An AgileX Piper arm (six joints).
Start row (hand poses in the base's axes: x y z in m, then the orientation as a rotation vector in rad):
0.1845, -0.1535, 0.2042, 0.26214, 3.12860, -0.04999
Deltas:
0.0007, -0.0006, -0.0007, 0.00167, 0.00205, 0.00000
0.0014, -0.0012, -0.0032, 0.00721, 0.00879, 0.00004
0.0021, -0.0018, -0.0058, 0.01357, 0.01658, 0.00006
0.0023, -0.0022, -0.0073, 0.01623, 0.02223, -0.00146
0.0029, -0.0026, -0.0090, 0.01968, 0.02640, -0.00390
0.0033, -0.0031, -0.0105, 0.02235, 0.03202, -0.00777
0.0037, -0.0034, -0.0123, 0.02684, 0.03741, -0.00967
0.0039, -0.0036, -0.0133, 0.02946, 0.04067, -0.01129
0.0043, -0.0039, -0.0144, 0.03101, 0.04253, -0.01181
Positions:
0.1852, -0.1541, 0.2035, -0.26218, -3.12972, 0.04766
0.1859, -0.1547, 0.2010, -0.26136, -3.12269, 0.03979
0.1866, -0.1553, 0.1984, -0.26044, -3.11455, 0.03079
0.1868, -0.1557, 0.1969, -0.26218, -3.10854, 0.02734
0.1874, -0.1561, 0.1952, -0.26548, -3.10380, 0.02249
0.1878, -0.1566, 0.1937, -0.27084, -3.09745, 0.01904
0.1882, -0.1569, 0.1919, -0.27314, -3.09149, 0.01276
0.1884, -0.1571, 0.1909, -0.27525, -3.08781, 0.00912
0.1888, -0.1574, 0.1898, -0.27583, -3.08576, 0.00697

